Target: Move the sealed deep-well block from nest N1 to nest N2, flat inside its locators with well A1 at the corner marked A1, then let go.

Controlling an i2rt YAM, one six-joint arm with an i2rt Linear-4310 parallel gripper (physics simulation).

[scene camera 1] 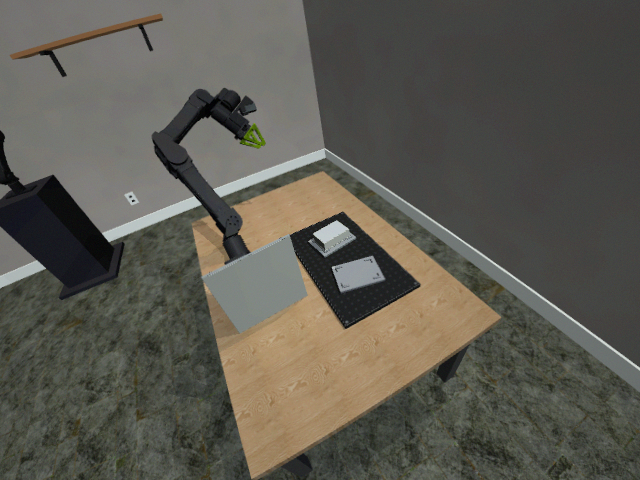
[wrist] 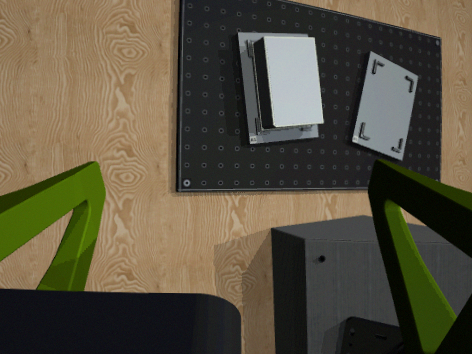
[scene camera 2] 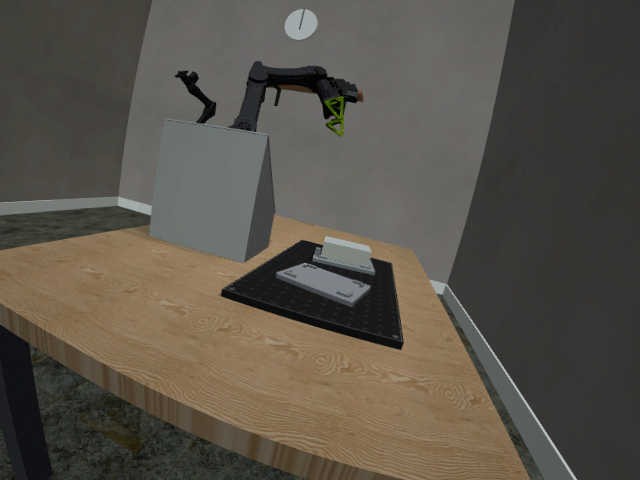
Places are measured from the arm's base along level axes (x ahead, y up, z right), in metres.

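Pixels of known places: gripper, fingertip midpoint: [scene camera 1: 262, 145] [wrist: 236, 175] [scene camera 2: 341, 127]; arm's base, origin of the base link: [scene camera 1: 242, 260] [scene camera 2: 217, 162].
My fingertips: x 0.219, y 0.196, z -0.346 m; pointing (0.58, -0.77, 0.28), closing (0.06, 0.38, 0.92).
Observation:
For each thing: its middle in the pictures, then the offset to it from my fingertips. Level surfaces: height alone.
- white deep-well block, body centre: [wrist: 287, 83] [scene camera 2: 345, 251] [scene camera 1: 331, 235] dy -0.358, dx +0.134, dz +0.221 m
- black perforated board, body centre: [wrist: 333, 99] [scene camera 2: 333, 274] [scene camera 1: 344, 258] dy -0.397, dx +0.131, dz +0.332 m
- wooden table, its level: dy -0.404 m
The white deep-well block [scene camera 1: 331, 233] [scene camera 2: 346, 251] [wrist: 294, 81] sits on nest N1, a grey plate [scene camera 1: 325, 252] [scene camera 2: 345, 265] [wrist: 285, 137] with an A1 label at its lower left corner in the wrist view. Nest N2, a grey plate [scene camera 1: 358, 273] [scene camera 2: 323, 283] [wrist: 385, 106], lies beside it, turned at an angle, with a dark L-shaped locator near each corner and nothing on it. Its small label is at the lower left corner in the wrist view. My gripper [scene camera 1: 254, 143] [scene camera 2: 336, 129] [wrist: 236, 175] is open and empty, high above the table and away from both nests.
Both nests stand on a black perforated board [scene camera 1: 356, 313] [scene camera 2: 310, 317] [wrist: 215, 175] on the wooden table [scene camera 1: 361, 372] [scene camera 2: 232, 351] [wrist: 75, 100]. A large grey box with a slanted side [scene camera 1: 258, 284] [scene camera 2: 206, 191] [wrist: 350, 270] stands beside the board, near the arm's base.

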